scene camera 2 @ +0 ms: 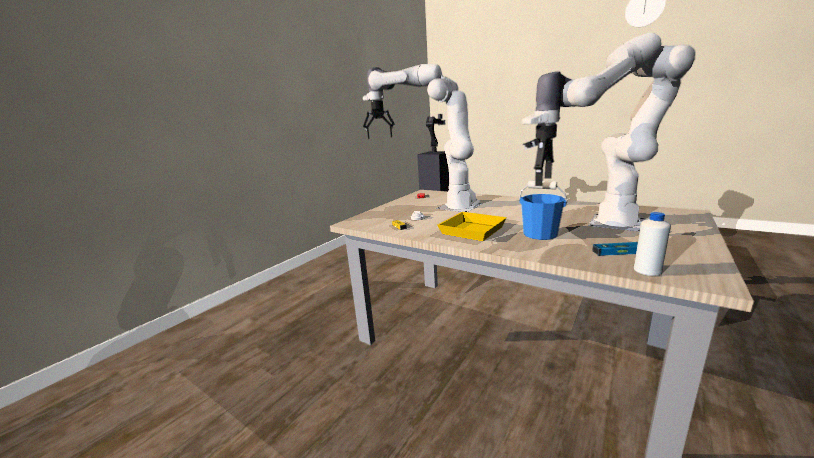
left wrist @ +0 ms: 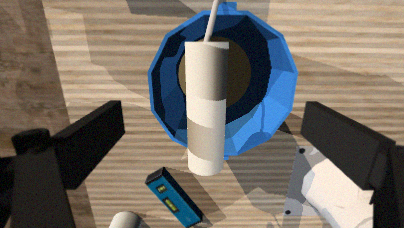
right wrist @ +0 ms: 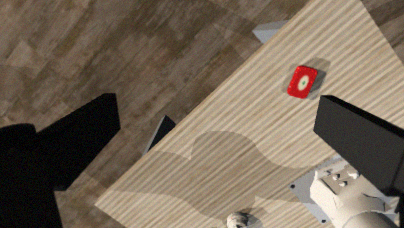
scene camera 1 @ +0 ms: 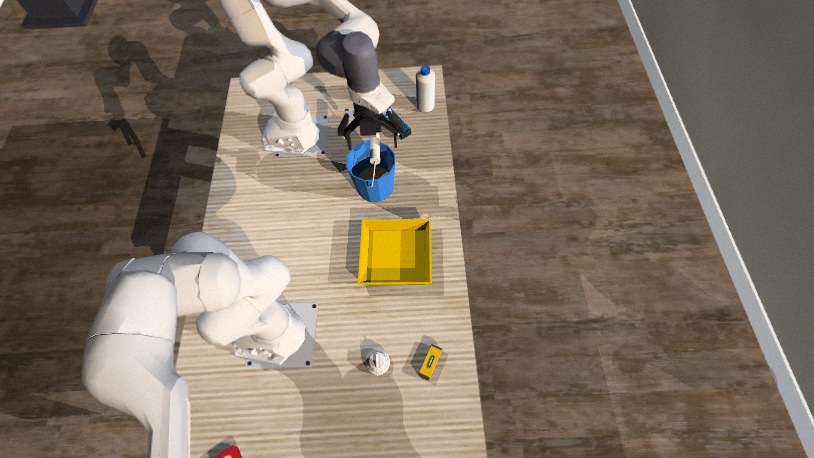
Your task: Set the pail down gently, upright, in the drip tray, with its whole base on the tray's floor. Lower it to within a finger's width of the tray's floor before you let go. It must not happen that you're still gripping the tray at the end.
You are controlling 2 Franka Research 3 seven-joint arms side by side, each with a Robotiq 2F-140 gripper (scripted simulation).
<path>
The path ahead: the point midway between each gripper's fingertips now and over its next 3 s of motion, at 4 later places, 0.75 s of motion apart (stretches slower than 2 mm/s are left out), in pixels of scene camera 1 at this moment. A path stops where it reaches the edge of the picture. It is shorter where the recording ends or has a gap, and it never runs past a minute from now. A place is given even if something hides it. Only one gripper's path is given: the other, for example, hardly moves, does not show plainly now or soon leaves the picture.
The left gripper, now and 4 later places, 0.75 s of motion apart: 372, 145; 374, 150; 375, 154; 374, 152; 374, 145
</path>
